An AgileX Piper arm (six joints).
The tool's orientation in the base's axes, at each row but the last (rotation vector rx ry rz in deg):
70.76 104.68 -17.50
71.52 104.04 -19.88
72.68 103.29 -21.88
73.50 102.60 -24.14
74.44 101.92 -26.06
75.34 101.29 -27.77
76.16 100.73 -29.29
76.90 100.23 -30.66
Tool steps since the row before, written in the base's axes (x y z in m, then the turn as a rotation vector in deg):
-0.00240 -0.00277 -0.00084 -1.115 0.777 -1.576
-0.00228 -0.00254 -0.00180 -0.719 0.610 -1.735
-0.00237 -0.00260 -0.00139 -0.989 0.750 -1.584
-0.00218 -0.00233 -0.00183 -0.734 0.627 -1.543
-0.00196 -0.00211 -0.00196 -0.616 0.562 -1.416
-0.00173 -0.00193 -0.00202 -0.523 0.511 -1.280
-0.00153 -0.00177 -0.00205 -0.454 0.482 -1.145
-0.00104 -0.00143 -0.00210 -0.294 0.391 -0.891
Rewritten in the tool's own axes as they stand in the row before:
-0.00080 -0.00355 0.00094 1.831 -0.977 -0.158
0.00010 -0.00354 0.00153 1.810 -0.751 0.240
-0.00024 -0.00351 0.00140 1.802 -0.893 -0.068
0.00028 -0.00327 0.00166 1.673 -0.709 0.108
0.00051 -0.00296 0.00176 1.523 -0.604 0.133
0.00066 -0.00265 0.00183 1.375 -0.514 0.132
0.00077 -0.00237 0.00186 1.244 -0.438 0.105
0.00098 -0.00177 0.00186 0.973 -0.280 0.091

